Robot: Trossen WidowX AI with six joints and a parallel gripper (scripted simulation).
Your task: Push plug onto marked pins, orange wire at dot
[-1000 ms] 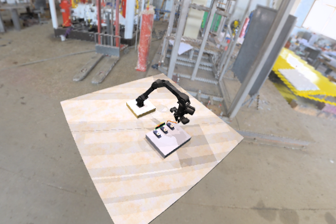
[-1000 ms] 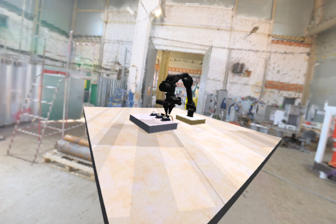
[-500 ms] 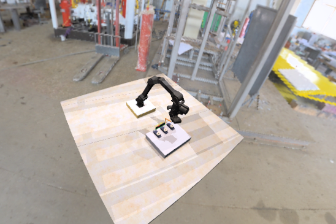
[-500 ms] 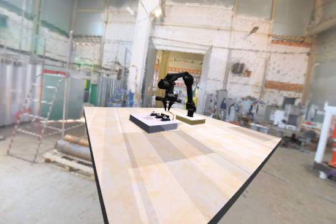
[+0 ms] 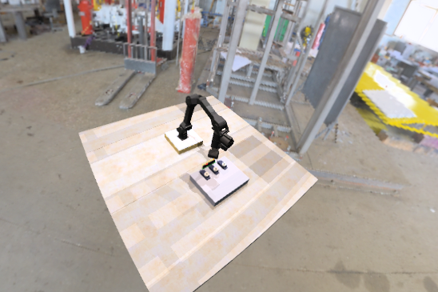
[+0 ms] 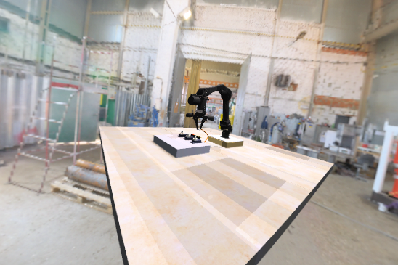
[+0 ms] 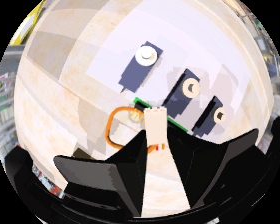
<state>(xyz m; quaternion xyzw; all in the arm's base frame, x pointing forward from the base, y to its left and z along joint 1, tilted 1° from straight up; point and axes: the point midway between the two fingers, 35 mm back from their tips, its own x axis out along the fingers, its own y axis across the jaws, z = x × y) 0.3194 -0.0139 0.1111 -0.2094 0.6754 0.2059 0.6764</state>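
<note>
Right now my gripper tip is 5 cm to the left of the red band and 5 cm above it. The rest, counted from my gripper tip: grey printed holder: 16 cm ahead, 4 cm to the right, 10 cm below.
</note>
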